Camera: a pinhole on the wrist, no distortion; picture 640 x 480 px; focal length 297.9 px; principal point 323.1 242.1 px. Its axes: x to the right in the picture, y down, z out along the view. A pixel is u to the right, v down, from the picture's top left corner.
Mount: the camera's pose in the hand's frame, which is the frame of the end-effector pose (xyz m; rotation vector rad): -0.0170 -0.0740 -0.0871 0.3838 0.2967 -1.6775
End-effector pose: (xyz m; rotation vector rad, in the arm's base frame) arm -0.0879 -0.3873 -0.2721 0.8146 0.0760 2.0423
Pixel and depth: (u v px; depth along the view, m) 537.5 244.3 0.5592
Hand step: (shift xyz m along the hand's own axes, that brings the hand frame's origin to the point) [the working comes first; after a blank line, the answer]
In the camera's frame: 0.4025 0.0041 0.5592

-0.1054 -0.6658 0.2544
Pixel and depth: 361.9 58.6 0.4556
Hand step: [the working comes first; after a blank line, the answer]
In the camera's frame: 0.0593 -0.2806 0.4556

-0.3385 -0.2740 0.2956
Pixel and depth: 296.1 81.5 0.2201
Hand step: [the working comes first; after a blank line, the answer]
In the camera's frame: -0.0199 -0.1187 0.2201

-0.1499 -0.1291 0.1184
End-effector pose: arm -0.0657 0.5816 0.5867 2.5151 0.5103 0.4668
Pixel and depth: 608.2 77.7 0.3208
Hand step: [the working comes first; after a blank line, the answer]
In the camera's frame: 0.3070 -0.1770 0.3208

-0.2543 -0.4570 0.0727
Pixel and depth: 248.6 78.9 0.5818
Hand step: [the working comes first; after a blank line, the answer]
In the camera's frame: -0.1455 -0.3187 0.5818

-0.3623 -0.1354 0.4945
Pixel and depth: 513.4 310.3 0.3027
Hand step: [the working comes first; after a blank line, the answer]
In the camera's frame: 0.1934 0.0693 0.3027

0.0044 -0.3817 0.1096
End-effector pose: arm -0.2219 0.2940 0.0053 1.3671 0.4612 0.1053
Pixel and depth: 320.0 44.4 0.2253
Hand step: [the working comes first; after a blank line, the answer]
In the camera's frame: -0.0023 -0.1495 0.2253

-0.1829 -0.1428 0.1151
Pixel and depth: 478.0 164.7 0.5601
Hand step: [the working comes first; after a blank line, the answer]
In the camera's frame: 0.2912 -0.1455 0.5601

-0.2405 -0.5448 0.2977
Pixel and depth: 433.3 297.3 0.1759
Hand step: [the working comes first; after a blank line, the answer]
In the camera's frame: 0.0651 0.0326 0.1759

-0.0066 -0.2091 0.0466
